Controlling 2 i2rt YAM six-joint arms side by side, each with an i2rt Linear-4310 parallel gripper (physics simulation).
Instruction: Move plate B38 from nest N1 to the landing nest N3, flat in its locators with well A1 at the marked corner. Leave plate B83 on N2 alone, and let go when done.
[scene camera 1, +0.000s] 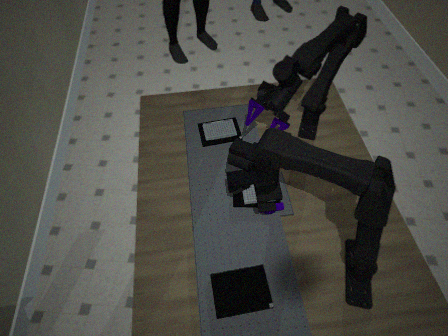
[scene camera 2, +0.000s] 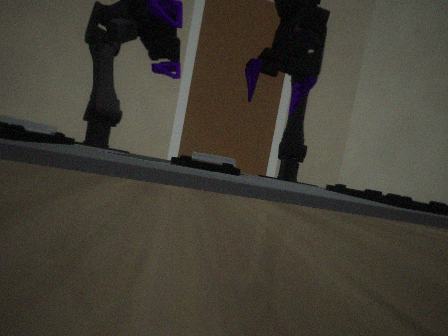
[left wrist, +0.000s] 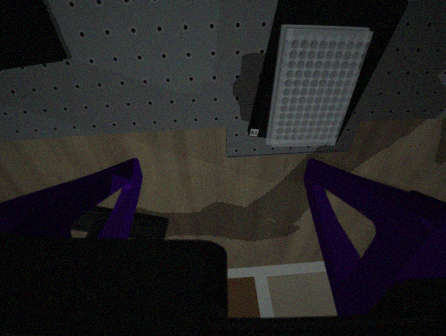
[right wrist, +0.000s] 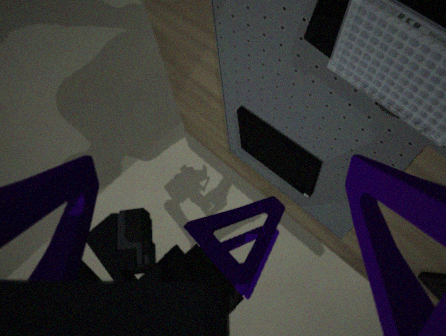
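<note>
Plate B38 (scene camera 1: 249, 194) (scene camera 2: 214, 159) (left wrist: 320, 85) (right wrist: 390, 60), white with wells, lies in the black middle nest (scene camera 1: 239, 201) (left wrist: 259, 115). An A1 tag marks that nest's corner. The plate looks flat. The other plate, B83 (scene camera 1: 221, 130) (scene camera 2: 41, 129), sits in the upper nest in scene camera 1; its label is not readable. The landing nest N3 (scene camera 1: 241, 291) (scene camera 2: 390, 198) (left wrist: 27, 35) (right wrist: 280, 150) is black and empty. My left gripper (scene camera 2: 271, 106) (left wrist: 223, 167) is open and empty, above and apart from B38. My right gripper (scene camera 2: 179, 50) (right wrist: 222, 169) is open, empty and raised.
A grey perforated board (scene camera 1: 215, 240) (left wrist: 150, 90) carries the nests on a wooden table (scene camera 1: 162, 225). The left arm (scene camera 1: 320, 162) spans over the middle nest and partly hides it in scene camera 1. The right arm's gripper is close behind it there. Two people's legs (scene camera 1: 172, 25) show beyond the table.
</note>
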